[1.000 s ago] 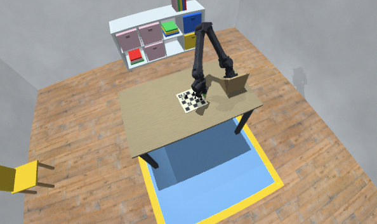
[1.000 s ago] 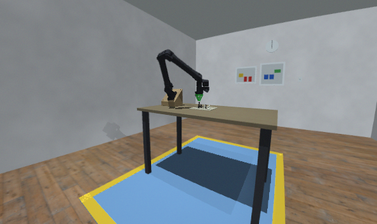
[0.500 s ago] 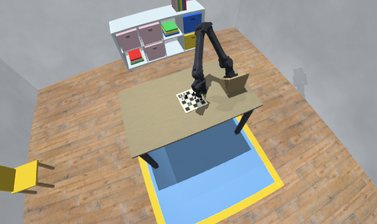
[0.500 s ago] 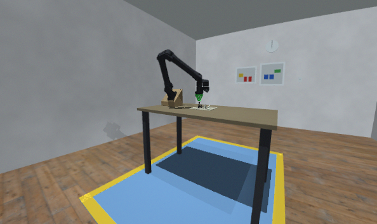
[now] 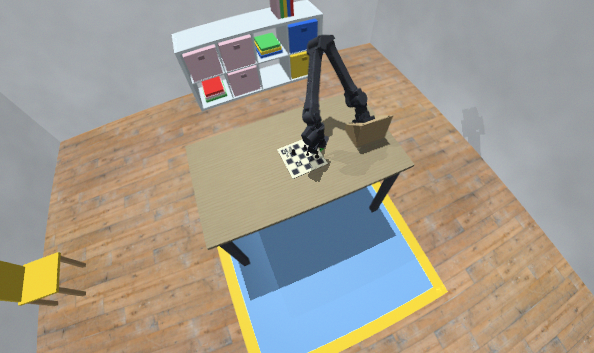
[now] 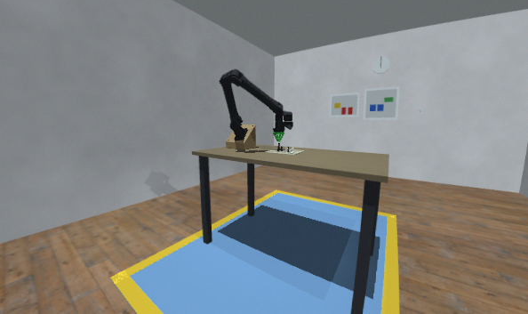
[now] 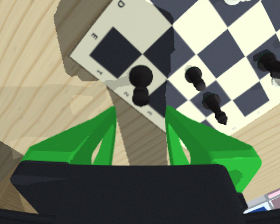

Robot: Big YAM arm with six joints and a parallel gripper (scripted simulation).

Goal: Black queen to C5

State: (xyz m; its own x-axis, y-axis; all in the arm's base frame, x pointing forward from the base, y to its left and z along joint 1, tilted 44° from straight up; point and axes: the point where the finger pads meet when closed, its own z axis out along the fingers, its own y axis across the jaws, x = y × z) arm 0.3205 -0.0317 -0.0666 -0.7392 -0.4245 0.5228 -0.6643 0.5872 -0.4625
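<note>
My hand is 40 mm short of the black pawn, 40 mm to the left of it and 60 mm above it. The rest, counted from my hand: chessboard (80 mm ahead, 40 mm to the right, 70 mm below); white piece (110 mm ahead, 120 mm to the right, 50 mm below).
</note>
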